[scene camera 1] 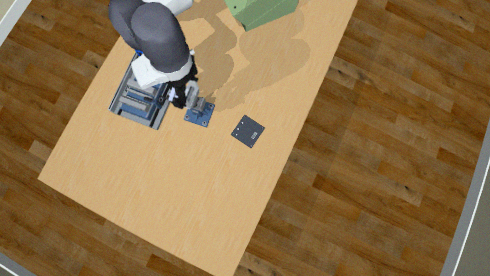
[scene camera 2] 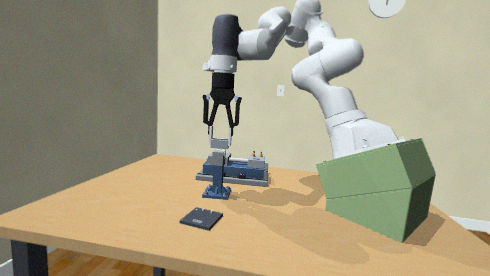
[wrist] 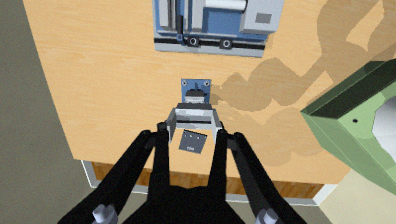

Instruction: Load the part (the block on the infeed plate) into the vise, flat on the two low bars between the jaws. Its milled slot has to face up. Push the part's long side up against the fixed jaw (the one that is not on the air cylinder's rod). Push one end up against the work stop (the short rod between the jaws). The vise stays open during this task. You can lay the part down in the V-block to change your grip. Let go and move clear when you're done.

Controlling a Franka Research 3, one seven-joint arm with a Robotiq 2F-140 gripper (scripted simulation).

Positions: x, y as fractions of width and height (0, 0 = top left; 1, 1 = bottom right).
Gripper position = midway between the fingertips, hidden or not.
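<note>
My gripper (scene camera 2: 0.45, 0.52) is visible, also at (wrist: 0.49, 0.51); a part (wrist: 0.48, 0.52) is visible too.
</note>
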